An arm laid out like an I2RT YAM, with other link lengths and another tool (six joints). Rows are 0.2 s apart.
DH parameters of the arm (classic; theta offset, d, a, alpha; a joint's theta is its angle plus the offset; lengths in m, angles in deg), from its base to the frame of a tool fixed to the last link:
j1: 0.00 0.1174 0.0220 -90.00
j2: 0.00 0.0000 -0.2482 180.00
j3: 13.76 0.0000 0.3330 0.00
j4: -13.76 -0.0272 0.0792 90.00
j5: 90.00 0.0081 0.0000 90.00
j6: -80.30 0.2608 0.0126 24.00
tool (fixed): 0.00 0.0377 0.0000 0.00
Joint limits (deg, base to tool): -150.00..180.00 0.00..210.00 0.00..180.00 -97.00..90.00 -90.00..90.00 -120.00..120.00
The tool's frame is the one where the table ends.
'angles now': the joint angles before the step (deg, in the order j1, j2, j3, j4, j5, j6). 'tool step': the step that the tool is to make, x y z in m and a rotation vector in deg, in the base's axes. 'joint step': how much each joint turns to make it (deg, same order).
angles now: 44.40, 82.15, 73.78, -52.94, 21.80, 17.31
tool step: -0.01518, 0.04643, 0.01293, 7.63, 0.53, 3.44
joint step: 1.73, -1.80, -0.74, 3.48, -5.81, 1.57
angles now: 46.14, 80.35, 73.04, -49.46, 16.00, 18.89
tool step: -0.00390, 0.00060, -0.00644, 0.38, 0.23, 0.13
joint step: 0.19, -0.81, -1.78, 1.01, -0.33, 0.29
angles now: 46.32, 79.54, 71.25, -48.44, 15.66, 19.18
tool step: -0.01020, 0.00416, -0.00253, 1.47, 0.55, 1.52
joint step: -0.01, -2.28, -2.54, 1.07, -2.02, -0.50
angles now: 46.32, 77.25, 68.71, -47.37, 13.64, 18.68
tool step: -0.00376, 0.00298, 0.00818, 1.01, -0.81, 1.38
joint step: 0.00, -1.98, -1.08, 0.63, -0.88, -1.10
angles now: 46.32, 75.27, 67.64, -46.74, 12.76, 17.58
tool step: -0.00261, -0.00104, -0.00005, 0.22, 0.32, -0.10
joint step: 0.00, -0.46, -0.27, -0.33, -0.26, 0.31
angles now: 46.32, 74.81, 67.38, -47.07, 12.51, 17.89
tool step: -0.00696, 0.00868, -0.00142, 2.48, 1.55, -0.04
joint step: 0.00, -0.46, -0.63, 0.55, -2.28, 1.72
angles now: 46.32, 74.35, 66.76, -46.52, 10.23, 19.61
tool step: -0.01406, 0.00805, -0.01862, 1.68, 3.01, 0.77
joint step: -0.01, -0.19, -2.39, 1.13, -3.17, 1.31
